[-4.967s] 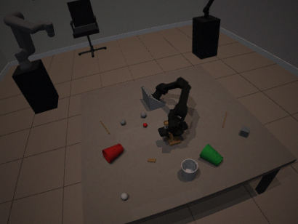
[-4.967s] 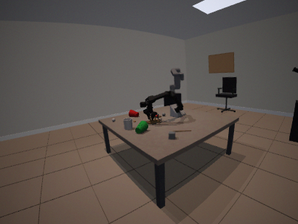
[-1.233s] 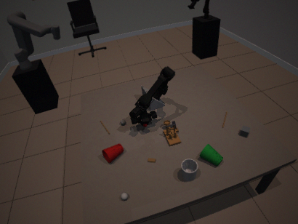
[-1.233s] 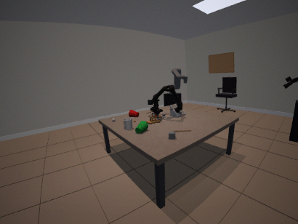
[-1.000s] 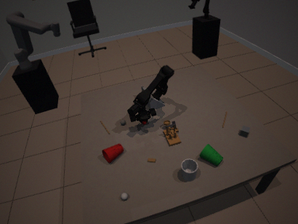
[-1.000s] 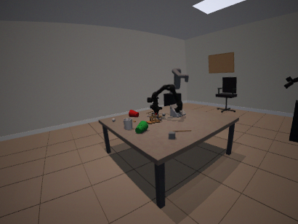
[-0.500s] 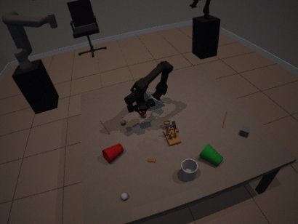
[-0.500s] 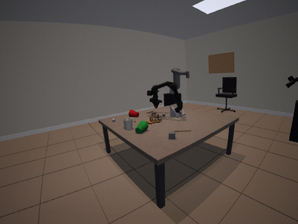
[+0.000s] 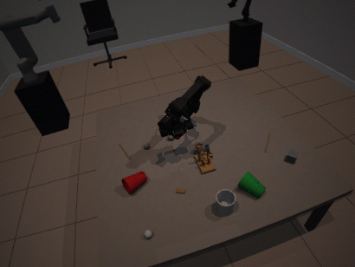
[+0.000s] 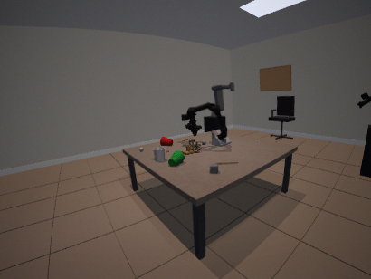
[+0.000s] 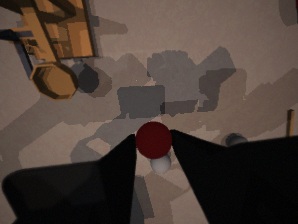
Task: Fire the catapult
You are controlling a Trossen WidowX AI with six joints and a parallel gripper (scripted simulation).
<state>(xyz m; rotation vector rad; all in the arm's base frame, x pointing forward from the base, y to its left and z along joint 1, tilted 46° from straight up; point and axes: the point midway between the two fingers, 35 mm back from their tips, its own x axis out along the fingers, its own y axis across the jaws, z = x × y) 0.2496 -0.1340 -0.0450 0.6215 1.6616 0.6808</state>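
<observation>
The wooden catapult is 11 cm ahead of my gripper tip, 13 cm to the left of it and 7 cm below it. From my gripper tip the other things lie so: white mug 46 cm ahead, 9 cm to the left, 9 cm below; red ball 1 cm above; small wood block 28 cm ahead, 9 cm to the right, 12 cm below.
</observation>
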